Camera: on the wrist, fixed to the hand. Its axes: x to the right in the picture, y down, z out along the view.
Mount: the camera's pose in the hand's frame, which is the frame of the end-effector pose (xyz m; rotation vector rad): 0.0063 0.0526 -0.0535 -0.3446 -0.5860 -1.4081
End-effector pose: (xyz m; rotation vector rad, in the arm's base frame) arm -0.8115 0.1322 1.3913 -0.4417 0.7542 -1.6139
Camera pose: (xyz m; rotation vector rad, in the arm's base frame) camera -0.8101 0.1355 1.3161 -1.8988 0.1782 -2.3832
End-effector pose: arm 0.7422 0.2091 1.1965 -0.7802 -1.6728 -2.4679
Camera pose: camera 0.7337 0.1417 1.2290 0.1157 0.9676 1.3627
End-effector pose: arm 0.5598 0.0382 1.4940 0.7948 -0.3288 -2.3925
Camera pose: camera 0.6124 -0.0099 1.4697 -0.0185 -0.4241 2.3949
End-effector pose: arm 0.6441 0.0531 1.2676 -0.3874 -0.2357 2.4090
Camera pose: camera 0.6260 0.0211 1.2019 0.3102 -0.8460 1.0088
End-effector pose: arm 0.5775 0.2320 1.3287 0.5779 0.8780 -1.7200
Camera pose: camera 0.6231 0.2622 1.2770 -1.0169 1.1726 -2.6023
